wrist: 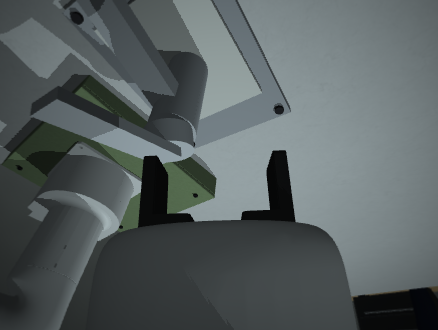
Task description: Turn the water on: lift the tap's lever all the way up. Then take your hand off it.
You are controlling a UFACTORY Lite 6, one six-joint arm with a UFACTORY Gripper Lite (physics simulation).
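Frame: origin at the arm's base, x ahead, y left, z up, level; centimetres.
Seen in the pictures: hand, its tool point: point(216, 189); arm's base, origin of its link: point(98, 178).
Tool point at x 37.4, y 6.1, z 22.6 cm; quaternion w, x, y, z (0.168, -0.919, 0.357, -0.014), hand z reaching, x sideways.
Observation:
Pixels of each thing's middle, then the offset from my tool point to it. "*": a spot on its surface instead.
- tap's round grey column, a spot on its surface: point(190, 85) * dz -18.7, dx -8.9, dy -3.0 cm
- framed plate, a spot on its surface: point(232, 117) * dz -25.3, dx -12.4, dy -12.7 cm
- lever, middle of its body: point(120, 135) dz -9.0, dx -10.2, dy +0.9 cm
- darker bar, a spot on its surface: point(140, 60) * dz -17.1, dx -9.4, dy +2.2 cm
- dark bolt, middle of its body: point(279, 110) dz -25.1, dx -6.6, dy -15.8 cm
The tap's round grey column point(190, 85) stands on a framed plate point(232, 117) at upper centre. The lever point(80, 119), a flat pale bar, runs from the column's top end to the left. It stands raised at an angle, well apart from a darker bar point(140, 60), which looks like the spout and runs to the upper left. My gripper point(215, 154) is open, with nothing between its black fingers. The left finger is nearest the column's top end in the view, and neither finger appears to touch the lever. Whether the lever is at its upper stop cannot be told.
A green board point(187, 185) lies at centre left, with the round grey robot base point(85, 180) standing on it. A dark object point(385, 312) shows at the bottom right corner. The tap's plate has a dark bolt point(278, 108) at its near right corner.

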